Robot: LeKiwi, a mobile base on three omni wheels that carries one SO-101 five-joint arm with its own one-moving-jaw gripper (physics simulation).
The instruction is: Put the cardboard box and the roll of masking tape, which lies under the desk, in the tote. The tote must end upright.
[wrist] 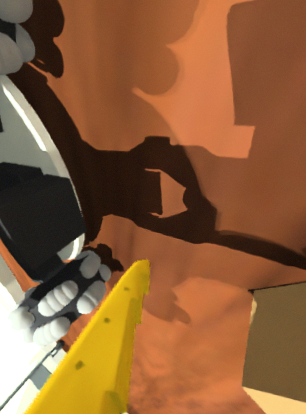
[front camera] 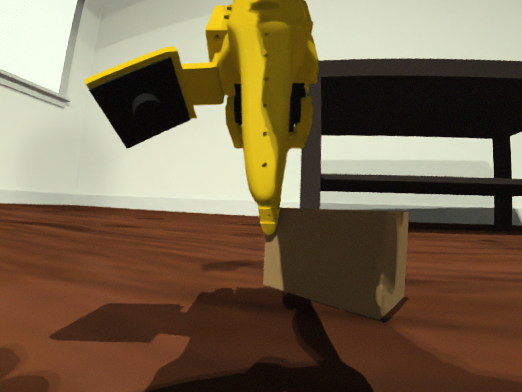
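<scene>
The cardboard box stands upright on the floor, right of centre in the front view and at the lower right edge in the wrist view, where part of it shows. My gripper is open and points down. In the front view its tip overlaps the box's upper left corner. In the wrist view one notched yellow jaw shows, with a stretch of floor between it and the box. The dark desk stands behind the box at the right. The roll of masking tape and the tote do not show in these views.
In the wrist view my round white base is at the left, with a roller wheel close to the jaw and another wheel at the upper left. The arm casts a shadow on the floor. A pale wall stands behind the desk.
</scene>
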